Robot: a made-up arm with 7 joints.
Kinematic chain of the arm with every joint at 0, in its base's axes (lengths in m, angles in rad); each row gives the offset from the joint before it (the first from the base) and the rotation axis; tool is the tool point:
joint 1: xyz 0 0 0.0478 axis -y
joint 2: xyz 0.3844 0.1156 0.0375 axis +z
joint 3: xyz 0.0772 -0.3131 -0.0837 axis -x
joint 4: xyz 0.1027 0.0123 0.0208 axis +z
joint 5: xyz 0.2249 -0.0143 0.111 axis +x
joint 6: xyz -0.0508 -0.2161 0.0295 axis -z
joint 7: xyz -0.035 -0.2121 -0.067 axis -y
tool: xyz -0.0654 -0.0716 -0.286
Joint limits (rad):
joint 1: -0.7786..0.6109
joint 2: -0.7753..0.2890
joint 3: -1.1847..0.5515
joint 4: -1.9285..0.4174
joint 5: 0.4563..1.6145
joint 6: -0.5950..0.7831
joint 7: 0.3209..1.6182
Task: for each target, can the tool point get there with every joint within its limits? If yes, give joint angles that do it. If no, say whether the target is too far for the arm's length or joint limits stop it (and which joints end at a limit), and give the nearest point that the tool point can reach.
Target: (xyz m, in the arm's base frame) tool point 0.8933 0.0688 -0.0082
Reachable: yes | joints 0.3883 -0.0802 -0.7713 -0.4891 1.3035 0.3605 0.9948
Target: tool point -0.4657 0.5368 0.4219
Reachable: no: joint limits stop it (at a limit: joint 1, joint 2, joint 3, joint 4, joint 5, joint 7) | nearest point -0.2894 0.0250 0.1024 | short by 0.629 m
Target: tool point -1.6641 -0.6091 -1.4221
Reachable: no: too far | nearest point -0.3265 -0.3363 -0.5276 | short by 1.632 m
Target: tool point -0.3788 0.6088 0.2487
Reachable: no: joint limits stop it (at a limit: joint 1, joint 2, joint 3, joint 4, joint 5, joint 7) | nearest point -0.1408 0.2732 -0.0955 | short by 0.536 m
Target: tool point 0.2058 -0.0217 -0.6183
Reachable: yes | joints -0.4976 -0.6181 -1.0425 -1.3077 0.9072 -0.0304 0.5720
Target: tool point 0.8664 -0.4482 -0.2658
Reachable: yes | joints 0.2440 -0.0246 -0.4123 -0.9683 1.1985 -0.1883 1.4947
